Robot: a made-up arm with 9 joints. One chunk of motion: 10 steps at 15 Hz.
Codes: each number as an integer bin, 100 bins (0 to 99) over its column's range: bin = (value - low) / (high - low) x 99, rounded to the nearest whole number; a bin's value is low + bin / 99 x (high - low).
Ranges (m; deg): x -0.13..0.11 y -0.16..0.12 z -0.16..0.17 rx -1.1..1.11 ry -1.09..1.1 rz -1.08..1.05
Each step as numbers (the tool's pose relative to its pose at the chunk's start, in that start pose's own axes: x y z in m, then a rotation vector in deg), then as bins.
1 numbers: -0.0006 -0.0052 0.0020 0.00 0.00 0.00
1 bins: 53 55 49 49 49 50
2 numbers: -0.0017 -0.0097 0.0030 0.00 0.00 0.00
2 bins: 53 53 49 49 49 50
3 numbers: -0.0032 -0.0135 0.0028 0.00 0.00 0.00
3 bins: 52 52 49 49 49 50
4 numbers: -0.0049 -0.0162 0.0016 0.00 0.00 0.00
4 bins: 52 51 48 49 49 50
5 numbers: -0.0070 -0.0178 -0.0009 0.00 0.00 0.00
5 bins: 51 50 48 49 49 50
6 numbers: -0.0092 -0.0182 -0.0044 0.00 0.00 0.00
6 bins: 50 50 47 49 49 50
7 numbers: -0.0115 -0.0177 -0.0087 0.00 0.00 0.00
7 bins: 49 50 45 49 49 50
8 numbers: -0.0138 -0.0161 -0.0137 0.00 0.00 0.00
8 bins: 48 51 44 49 49 50
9 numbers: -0.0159 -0.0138 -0.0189 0.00 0.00 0.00
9 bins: 47 52 42 49 49 50
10 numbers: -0.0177 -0.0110 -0.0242 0.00 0.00 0.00
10 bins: 46 53 41 49 49 50
